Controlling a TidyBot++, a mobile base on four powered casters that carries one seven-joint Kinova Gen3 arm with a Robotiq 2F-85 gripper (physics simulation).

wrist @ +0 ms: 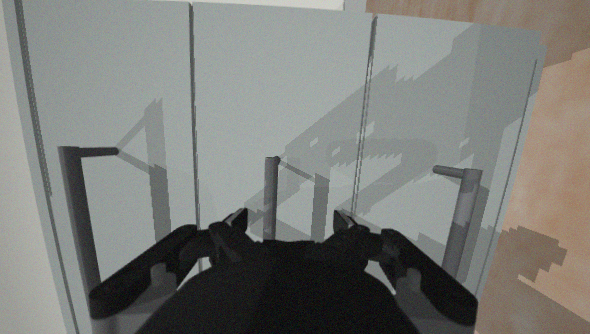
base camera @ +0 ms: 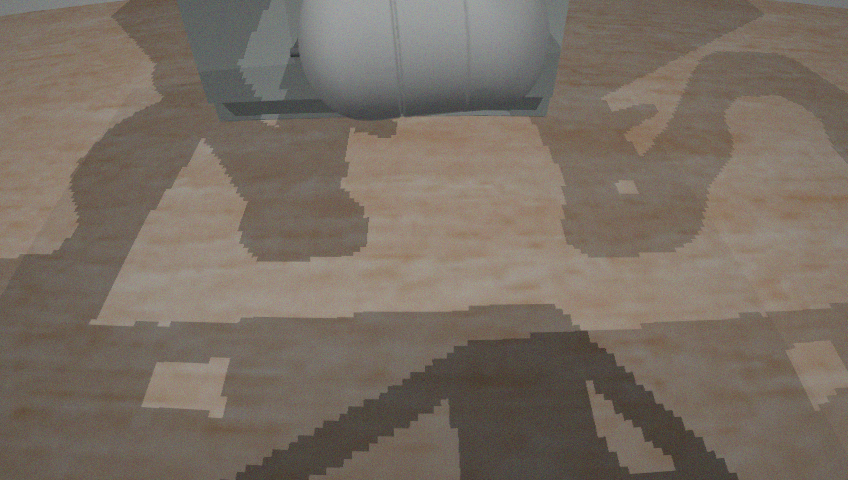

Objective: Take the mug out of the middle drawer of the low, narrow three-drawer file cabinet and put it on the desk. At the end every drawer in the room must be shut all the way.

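Places are measured from the arm's base along level axes (x ahead, y left, z up), in metres.
Where they show: gripper, fingertip midpoint: [wrist: 290, 218].
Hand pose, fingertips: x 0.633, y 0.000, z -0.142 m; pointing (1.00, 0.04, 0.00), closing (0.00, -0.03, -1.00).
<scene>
After its pixels a point has its place.
The grey three-drawer file cabinet [base camera: 223, 77] {x 0.646, y 0.202, z -0.323 m} [wrist: 320, 65] {x 0.625, y -0.142, z -0.161 m} shows turned sideways in the wrist view, its three drawer fronts side by side and flush. The middle drawer's upright-looking bar handle [wrist: 270, 200] {x 0.596, y -0.029, z -0.127 m} stands in the middle of that view. My gripper [wrist: 290, 218] {x 0.633, y 0.000, z -0.142 m} is open, with a fingertip on each side of this handle in the picture; how far the handle is from the fingertips I cannot tell. The gripper's body hides the handle's lower end. The mug and the desk do not show in either view.
The other two drawers have bar handles, one at the left [wrist: 80, 215] {x 0.599, y -0.007, z 0.025 m} and one at the right [wrist: 461, 220] {x 0.598, y -0.020, z -0.277 m} in the wrist view. The wooden floor [base camera: 446, 208] {x 0.478, y -0.045, z -0.397 m} [wrist: 560, 165] {x 0.621, y -0.068, z -0.397 m} carries shadows. A white rounded arm part [base camera: 422, 53] {x 0.282, y -0.009, z -0.134 m} hides much of the cabinet in the base view.
</scene>
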